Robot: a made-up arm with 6 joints.
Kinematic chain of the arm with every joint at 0, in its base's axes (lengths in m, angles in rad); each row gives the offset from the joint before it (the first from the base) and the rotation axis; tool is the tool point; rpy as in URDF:
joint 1: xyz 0 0 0.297 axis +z
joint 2: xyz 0 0 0 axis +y
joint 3: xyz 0.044 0 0.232 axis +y
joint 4: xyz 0.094 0 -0.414 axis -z
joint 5: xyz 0 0 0 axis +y
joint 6: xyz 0.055 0 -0.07 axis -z
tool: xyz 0 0 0 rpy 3.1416 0 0
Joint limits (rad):
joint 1: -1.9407..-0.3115
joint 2: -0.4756..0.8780
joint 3: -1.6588..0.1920
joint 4: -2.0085..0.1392
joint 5: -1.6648..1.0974
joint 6: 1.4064..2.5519
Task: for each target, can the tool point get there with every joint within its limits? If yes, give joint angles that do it. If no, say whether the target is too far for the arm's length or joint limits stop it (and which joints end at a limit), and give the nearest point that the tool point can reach.
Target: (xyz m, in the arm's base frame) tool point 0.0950 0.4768 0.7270
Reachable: no: joint limits stop it (at a limit: joint 1, joint 2, joint 3) | nearest point 0.2017 0.0142 0.8089 | short by 0.482 m
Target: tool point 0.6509 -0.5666 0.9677
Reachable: no: too far | nearest point 0.3961 -0.3448 0.7052 | short by 0.428 m
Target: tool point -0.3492 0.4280 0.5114
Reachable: no: joint limits stop it (at a limit: joint 2, joint 3, joint 5) | nearest point -0.1266 0.1551 0.1239 | short by 0.524 m
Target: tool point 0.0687 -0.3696 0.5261
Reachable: yes | joints -1.6065 -0.2883 -1.0675 -1.7678 -1.2607 1.8526
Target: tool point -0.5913 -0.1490 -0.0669
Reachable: no: joint limits stop it (at a limit: joint 1, joint 5) | nearest point -0.1622 -0.3154 -0.0669 | short by 0.460 m
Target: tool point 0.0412 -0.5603 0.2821
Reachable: yes | joints -1.4851 0.2731 -1.2131 -0.7519 0.7802 2.3783
